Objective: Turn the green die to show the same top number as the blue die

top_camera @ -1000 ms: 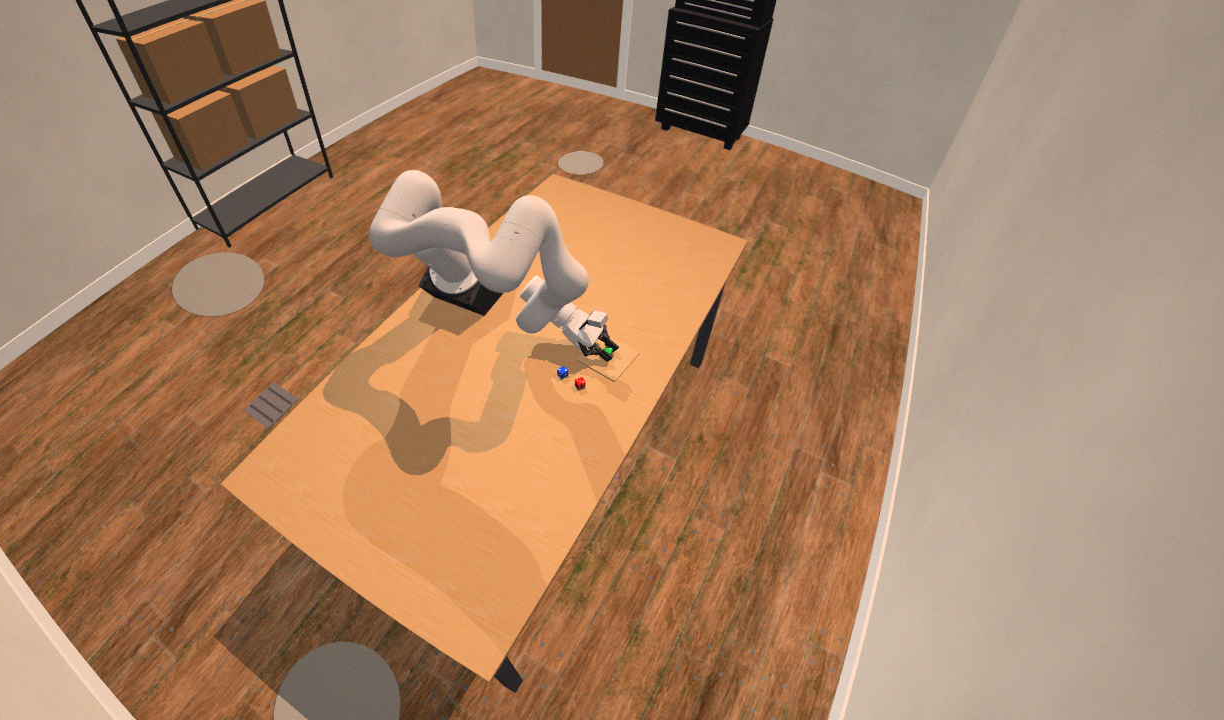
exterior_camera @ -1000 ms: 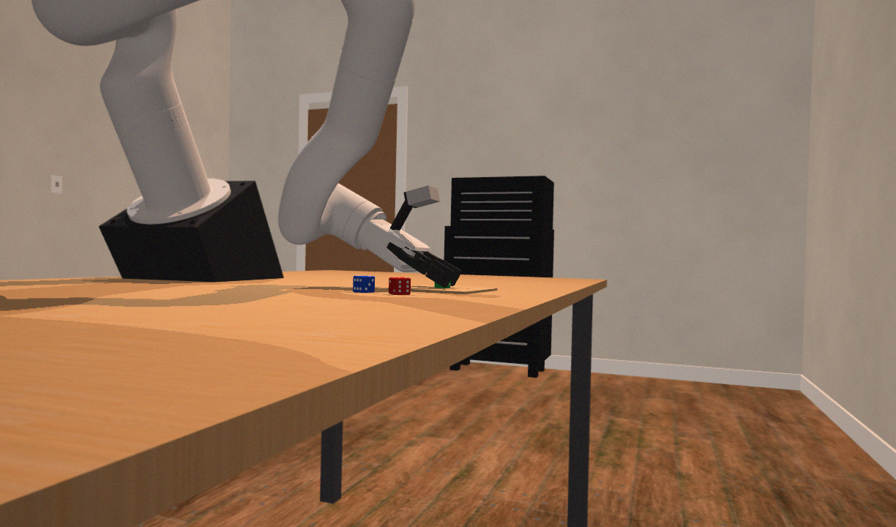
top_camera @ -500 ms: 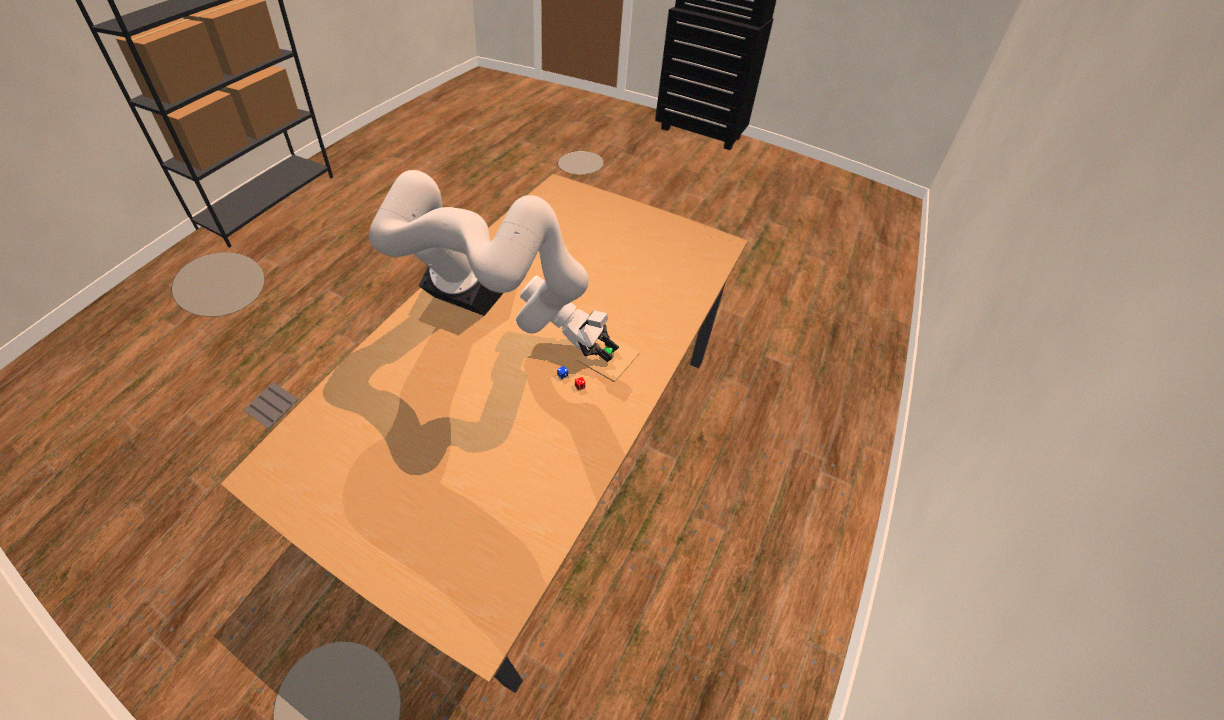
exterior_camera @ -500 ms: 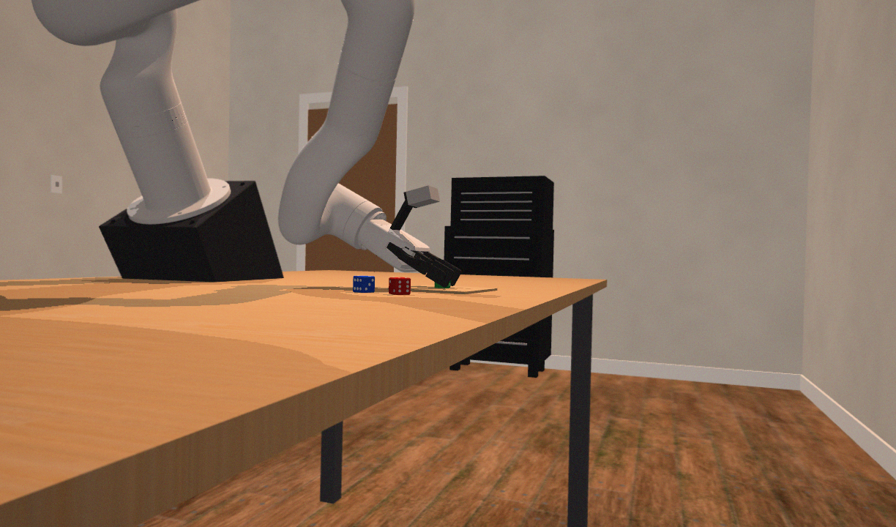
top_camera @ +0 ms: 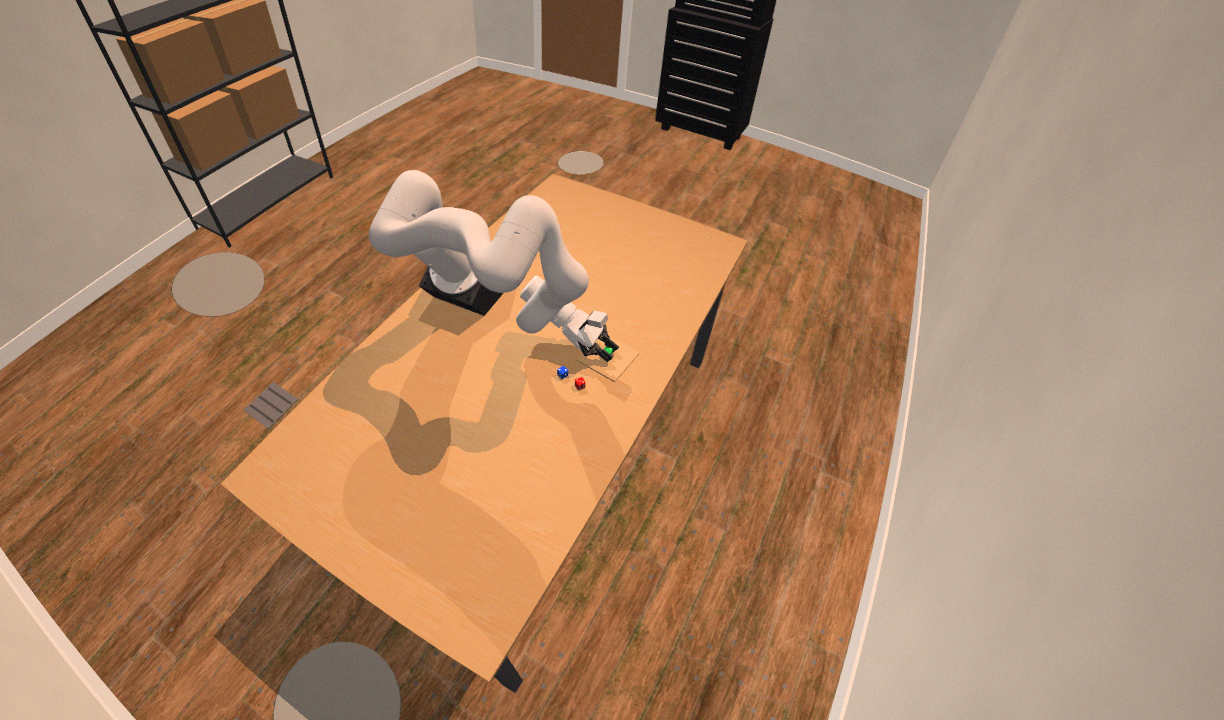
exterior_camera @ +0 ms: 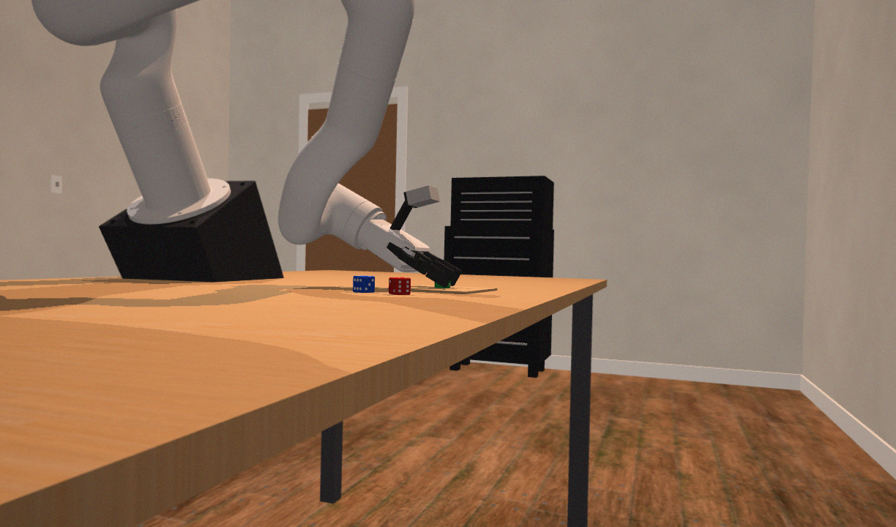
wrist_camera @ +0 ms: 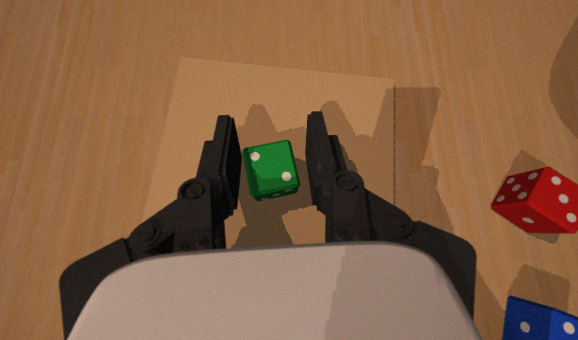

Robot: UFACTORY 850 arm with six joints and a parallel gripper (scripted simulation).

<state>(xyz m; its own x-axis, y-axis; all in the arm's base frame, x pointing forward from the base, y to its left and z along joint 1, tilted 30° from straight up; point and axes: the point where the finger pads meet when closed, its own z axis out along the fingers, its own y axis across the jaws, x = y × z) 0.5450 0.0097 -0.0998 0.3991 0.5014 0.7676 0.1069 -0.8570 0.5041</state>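
My hand is 10 mm above the green die. Also, from my hand: blue die (80 mm behind, 140 mm to the right, 20 mm below); red die (10 mm behind, 140 mm to the right, 20 mm below); tan mat (30 mm below).
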